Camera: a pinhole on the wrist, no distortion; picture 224 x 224 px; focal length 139.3 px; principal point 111.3 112.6 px. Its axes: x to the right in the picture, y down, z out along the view. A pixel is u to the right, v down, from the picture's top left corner.
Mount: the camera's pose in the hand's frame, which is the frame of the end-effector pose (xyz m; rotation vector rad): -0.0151 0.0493 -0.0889 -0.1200 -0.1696 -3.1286
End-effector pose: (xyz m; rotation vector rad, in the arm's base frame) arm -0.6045 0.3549 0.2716 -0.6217 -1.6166 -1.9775
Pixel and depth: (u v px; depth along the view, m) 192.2 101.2 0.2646
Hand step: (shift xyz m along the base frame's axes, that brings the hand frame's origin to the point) 0.1831 0.1777 0.0144
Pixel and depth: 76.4 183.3 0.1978
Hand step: -0.0537 0.1120 0.0316
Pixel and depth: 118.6 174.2 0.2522
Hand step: -0.0105 0.1773 0.0019
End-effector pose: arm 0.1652 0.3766 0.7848 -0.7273 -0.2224 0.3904
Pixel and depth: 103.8 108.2 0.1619
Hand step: -0.0372 0.0936 0.0025
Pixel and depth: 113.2 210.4 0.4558
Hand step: -0.0572 0.0969 0.4405
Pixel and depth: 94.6 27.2 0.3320
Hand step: -0.1050 0.3449 -0.0367
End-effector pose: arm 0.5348 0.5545 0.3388 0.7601 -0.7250 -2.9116
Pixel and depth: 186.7 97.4 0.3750
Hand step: 0.0181 0.0404 0.3705
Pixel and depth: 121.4 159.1 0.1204
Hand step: -0.0058 -0.0024 0.0438
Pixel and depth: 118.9 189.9 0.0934
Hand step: 0.0059 -0.0009 0.0166
